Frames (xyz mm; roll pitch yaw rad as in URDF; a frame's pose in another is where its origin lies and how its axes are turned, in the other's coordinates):
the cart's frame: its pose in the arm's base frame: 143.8 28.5 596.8 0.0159 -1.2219 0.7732
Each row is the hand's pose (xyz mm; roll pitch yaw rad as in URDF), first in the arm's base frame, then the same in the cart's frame.
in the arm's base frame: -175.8 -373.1 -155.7 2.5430 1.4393 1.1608
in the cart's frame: -881.2 -60.7 222.3 -0.9906 0.4709 3.0941
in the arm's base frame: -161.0 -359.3 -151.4 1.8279 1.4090 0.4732
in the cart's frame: -870.3 -61.4 204.8 -0.9730 0.5020 -3.0785
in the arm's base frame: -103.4 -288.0 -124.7 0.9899 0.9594 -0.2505
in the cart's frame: -814.1 -51.8 128.2 -0.8145 0.5856 -2.4995
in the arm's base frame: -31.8 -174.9 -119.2 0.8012 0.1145 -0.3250
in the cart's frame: -764.4 -22.8 7.2 -0.4361 0.4667 -1.5179
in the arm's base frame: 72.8 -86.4 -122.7 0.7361 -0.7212 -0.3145
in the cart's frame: -721.0 -34.6 -122.3 -0.2668 0.0917 -0.7334
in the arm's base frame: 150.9 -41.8 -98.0 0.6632 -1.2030 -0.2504
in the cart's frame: -668.0 -58.4 -195.3 -0.2978 -0.1486 -0.3132
